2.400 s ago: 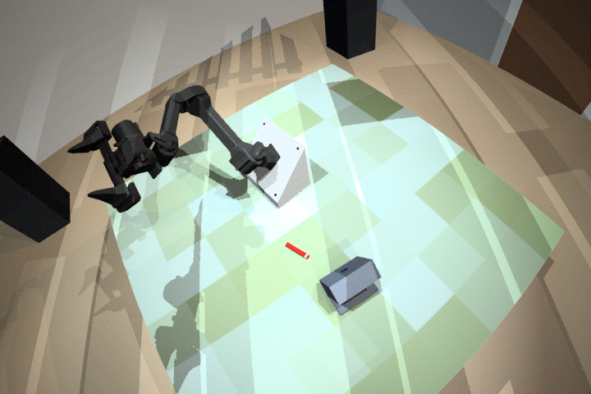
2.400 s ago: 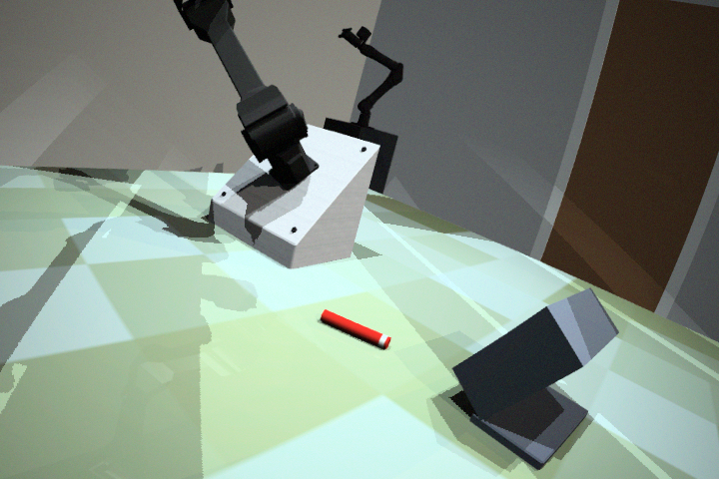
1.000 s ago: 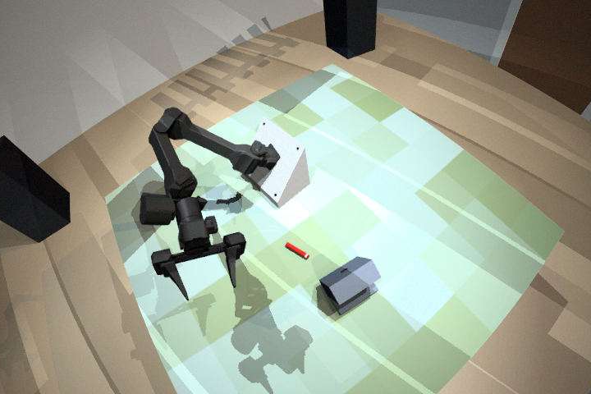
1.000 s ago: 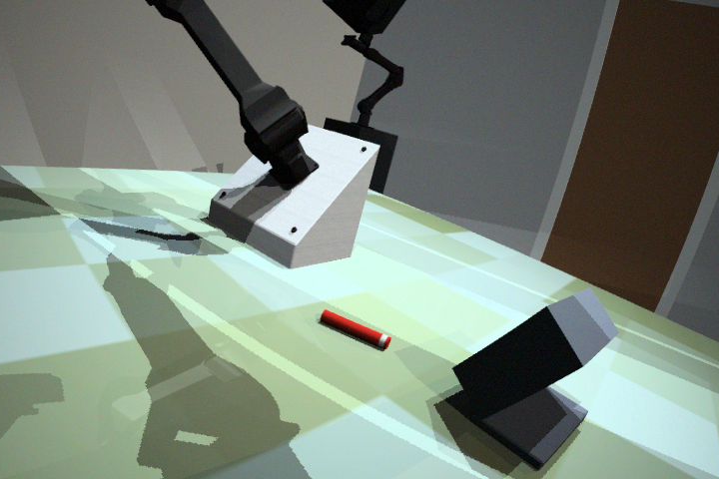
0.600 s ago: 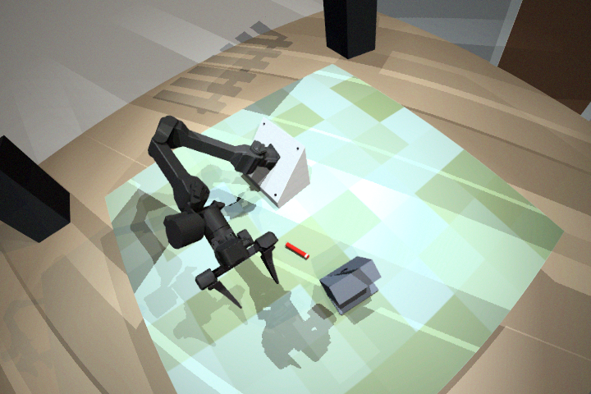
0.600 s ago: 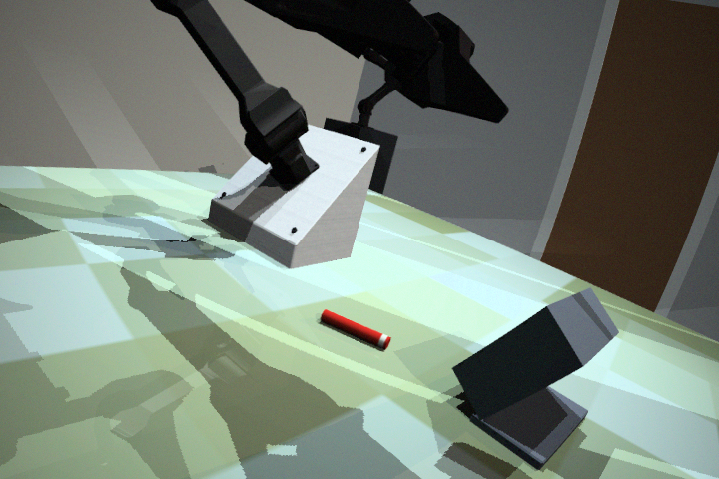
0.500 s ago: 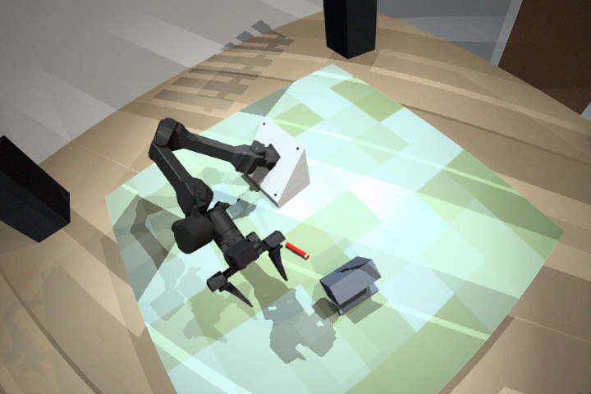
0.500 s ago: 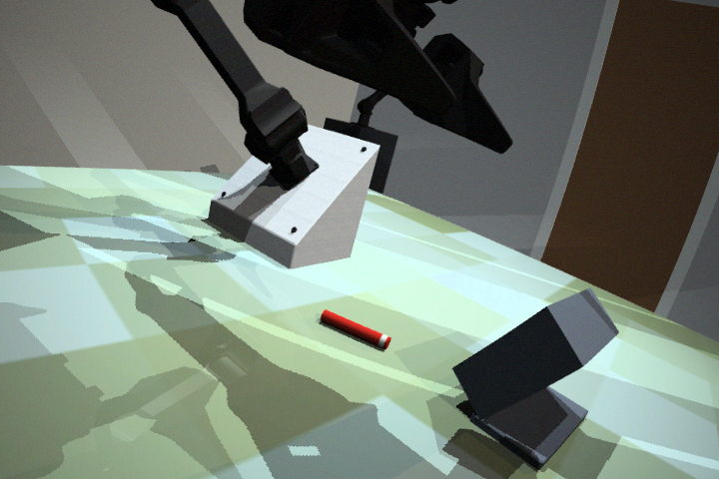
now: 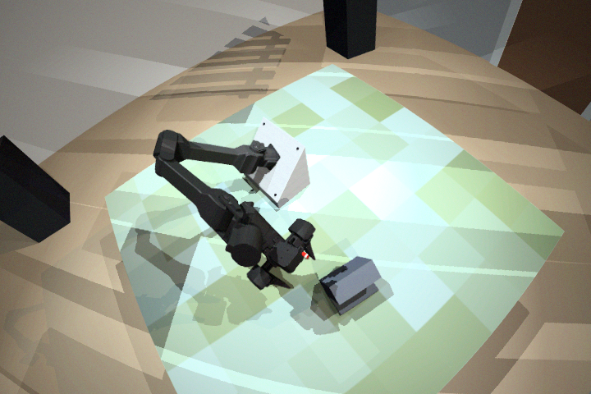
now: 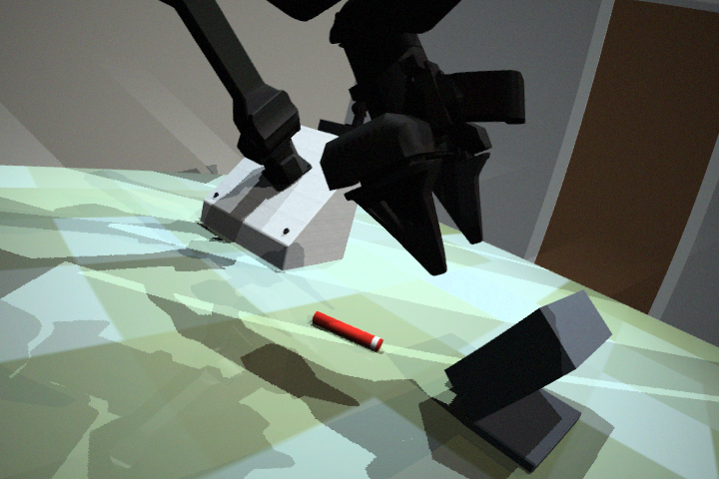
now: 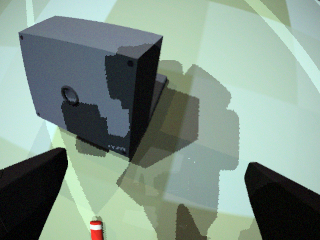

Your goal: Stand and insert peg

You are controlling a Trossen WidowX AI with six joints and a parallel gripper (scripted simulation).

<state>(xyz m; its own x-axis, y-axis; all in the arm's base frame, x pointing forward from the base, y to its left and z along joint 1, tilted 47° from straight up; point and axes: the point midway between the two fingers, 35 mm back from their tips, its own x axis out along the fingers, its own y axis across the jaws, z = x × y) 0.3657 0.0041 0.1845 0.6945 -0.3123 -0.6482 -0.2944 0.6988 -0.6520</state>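
My gripper tip is now 10 cm past the peg, 5 cm to the right of it and 14 cm above it. From my gripper tip the other things lie so: sloped panel: 6 cm ahead, 10 cm to the left, 8 cm below; flat foot: 8 cm ahead, 10 cm to the left, 15 cm below.
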